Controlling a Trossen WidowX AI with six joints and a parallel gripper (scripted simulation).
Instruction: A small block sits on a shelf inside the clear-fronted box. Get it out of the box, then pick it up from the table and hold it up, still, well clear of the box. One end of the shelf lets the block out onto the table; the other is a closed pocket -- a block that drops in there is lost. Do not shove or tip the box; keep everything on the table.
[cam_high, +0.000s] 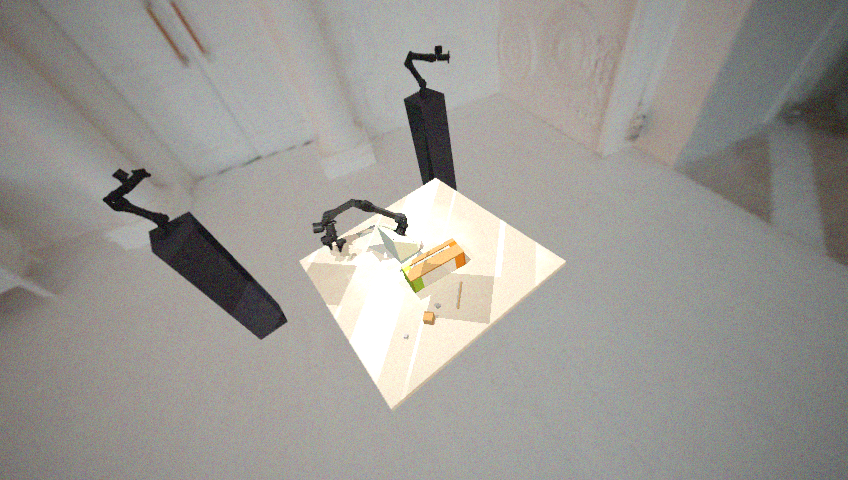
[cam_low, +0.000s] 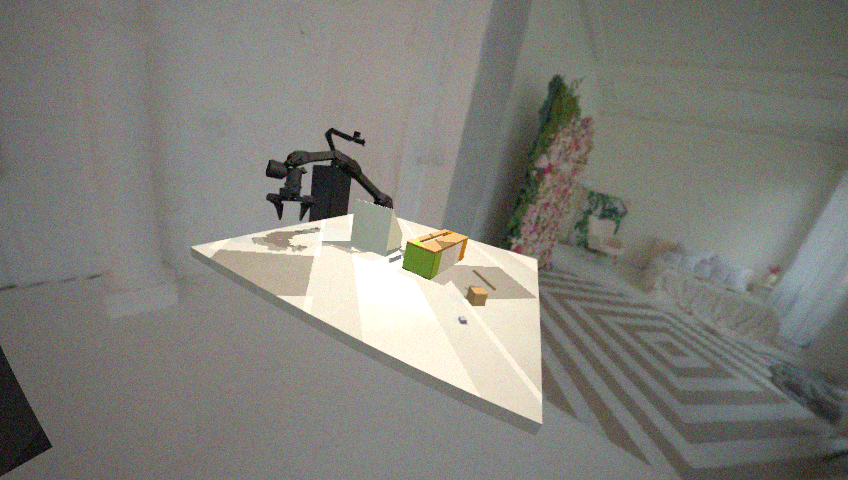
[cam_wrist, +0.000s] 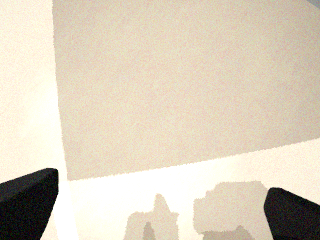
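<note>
Right now my gripper tip is 48 cm short of the box, 44 cm to the right of it and 9 cm above it. Also, from my gripper tip: tan block 49 cm ahead, 43 cm to the left, 6 cm below; thin orange stick 76 cm ahead, 42 cm to the left, 15 cm below; brown cube 77 cm ahead, 18 cm to the left, 12 cm below.
</note>
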